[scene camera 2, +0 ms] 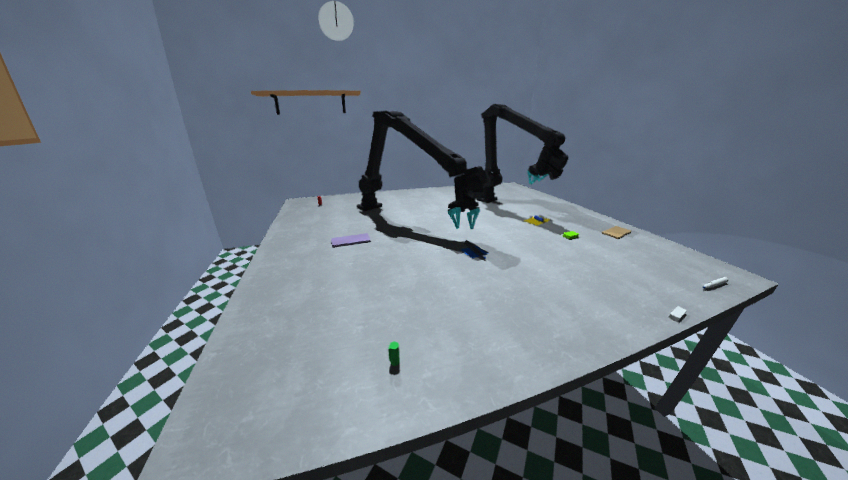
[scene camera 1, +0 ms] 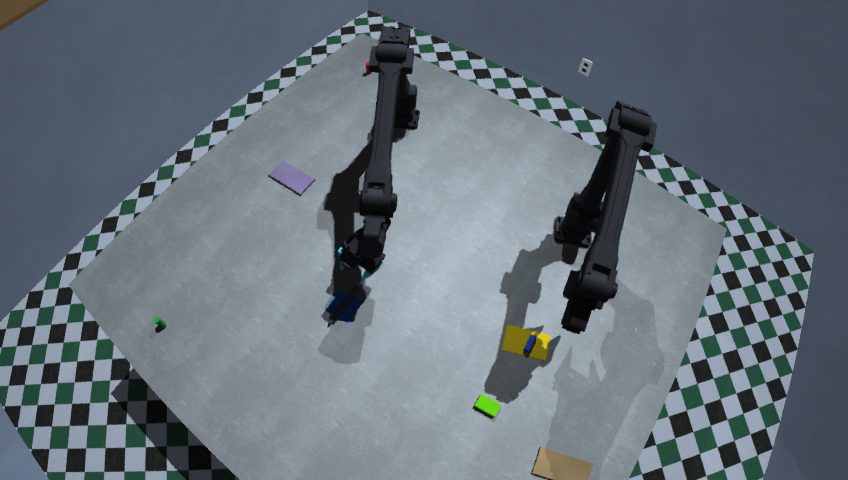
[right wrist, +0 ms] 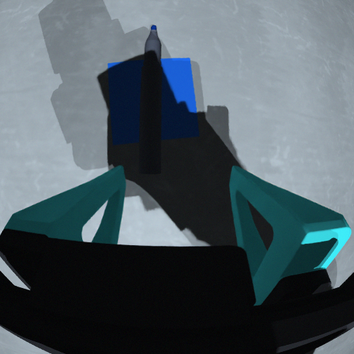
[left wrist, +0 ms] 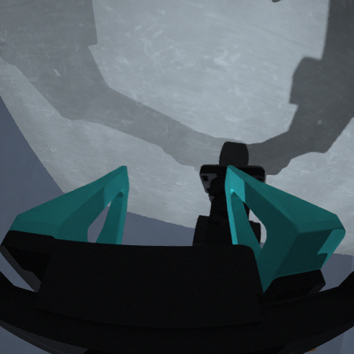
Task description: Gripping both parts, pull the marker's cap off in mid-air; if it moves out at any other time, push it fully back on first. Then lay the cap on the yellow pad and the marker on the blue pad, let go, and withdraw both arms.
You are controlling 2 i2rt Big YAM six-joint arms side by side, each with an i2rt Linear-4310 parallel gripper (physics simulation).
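Seen in the pictures: left gripper, fingertip midpoint: [scene camera 2: 534, 182]; right gripper, fingertip midpoint: [scene camera 2: 464, 228] [scene camera 1: 351, 276]; left arm's base, origin of the base link: [scene camera 2: 486, 199] [scene camera 1: 572, 233]; right arm's base, origin of the base link: [scene camera 2: 369, 207] [scene camera 1: 401, 119].
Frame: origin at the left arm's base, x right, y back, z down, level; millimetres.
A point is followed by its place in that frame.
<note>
The uncapped grey marker [scene camera 1: 343, 307] {x 618, y -394, z -16 mm} [right wrist: 151, 110] lies across the blue pad [right wrist: 177, 70] [scene camera 2: 474, 254] {x 636, y -405, z -6 mm}, in the arm's shadow. Its blue tip and its rear end reach past the pad's edges. The blue cap [scene camera 1: 530, 343] {x 104, y -392, z -19 mm} [scene camera 2: 539, 218] {x 113, y -395, z -15 mm} lies on the yellow pad [scene camera 1: 512, 339] {x 152, y -383, z 0 mm} [scene camera 2: 529, 221] {x 156, y -366, z -1 mm}, apart from the marker. My right gripper [scene camera 2: 464, 227] {x 610, y -322, z -70 mm} [right wrist: 177, 174] is open and empty, above the table near the marker's rear end. My left gripper [scene camera 2: 536, 178] {x 0, y -284, z -159 mm} [left wrist: 176, 174] is open and empty, high above the table near the yellow pad; its fingers are hidden in scene camera 1.
A bright green block [scene camera 1: 487, 405] {x 192, y -579, z -15 mm} [scene camera 2: 570, 234] {x 203, y -581, z -15 mm} and a tan pad [scene camera 1: 562, 463] {x -28, y -701, z -8 mm} [scene camera 2: 616, 231] {x -27, y -712, z -8 mm} lie beyond the yellow pad. A purple pad [scene camera 1: 291, 177] {x 920, y 3, z -8 mm} [scene camera 2: 350, 240] {x 929, y -6, z -8 mm}, a green cylinder [scene camera 1: 159, 324] {x 1130, y -592, z -33 mm} [scene camera 2: 393, 354] {x 1142, y -591, z -33 mm}, a red object [scene camera 2: 319, 201] {x 825, y 573, z -22 mm}, a white cylinder [scene camera 2: 715, 283] {x 237, y -1067, z -16 mm} and a white block [scene camera 2: 677, 313] {x 517, y -985, z -12 mm} are also on the table.
</note>
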